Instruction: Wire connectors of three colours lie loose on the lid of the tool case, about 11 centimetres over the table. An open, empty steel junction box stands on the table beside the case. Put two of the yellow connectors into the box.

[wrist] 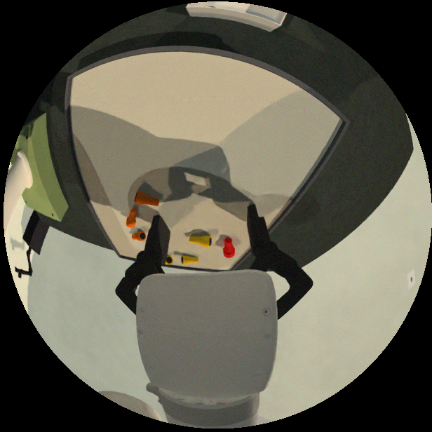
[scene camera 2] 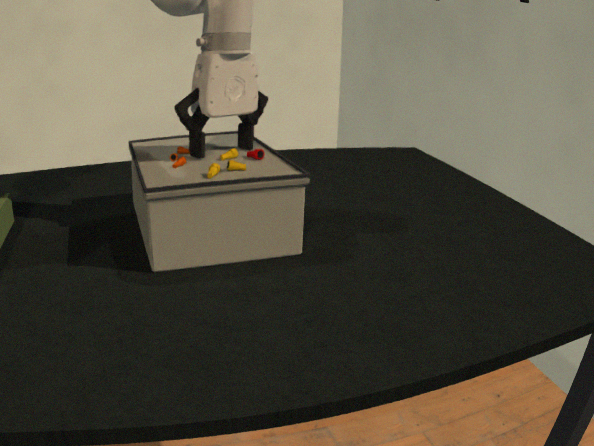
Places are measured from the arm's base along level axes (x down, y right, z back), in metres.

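Where they show: gripper, fingertip midpoint: (scene camera 2: 221, 152).
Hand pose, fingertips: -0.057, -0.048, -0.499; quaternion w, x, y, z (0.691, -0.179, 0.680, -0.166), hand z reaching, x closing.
Things, the pixels of their top centre, and the offset from my fingertips, as dx, dy, dz. "spot": a spot on its surface instead.
- case lid at a spot on its surface: (scene camera 2: 275, 170) spot: +0.001, +0.108, -0.059
- second yellow connector at its top centre: (scene camera 2: 236, 159) -0.014, +0.099, -0.007
- third yellow connector at its top centre: (scene camera 2: 212, 165) -0.014, +0.120, +0.028
- red connector at its top centre: (scene camera 2: 254, 147) -0.015, +0.039, -0.044
Three yellow connectors lie loose near each other on the case lid (scene camera 2: 275, 170) (wrist: 200, 80): one yellow connector (scene camera 2: 229, 154) (wrist: 200, 241) beside the red one, a second yellow connector (scene camera 2: 236, 166) (wrist: 189, 259), and a third yellow connector (scene camera 2: 213, 170) (wrist: 169, 260), partly hidden by a finger in the wrist view. My gripper (scene camera 2: 221, 151) (wrist: 204, 218) is open and empty, pointing down low over the lid, close to the first yellow connector. The steel junction box (wrist: 232, 18) is cut off at the top of the wrist view; it does not show in scene camera 2.
A red connector (scene camera 2: 256, 154) (wrist: 229, 247) lies right of the yellow ones. Three orange connectors (scene camera 2: 179, 162) (wrist: 147, 199) lie to the left, close to the left finger. The lid has a dark raised rim. A green block (scene camera 2: 5, 217) (wrist: 47, 175) stands at the left.
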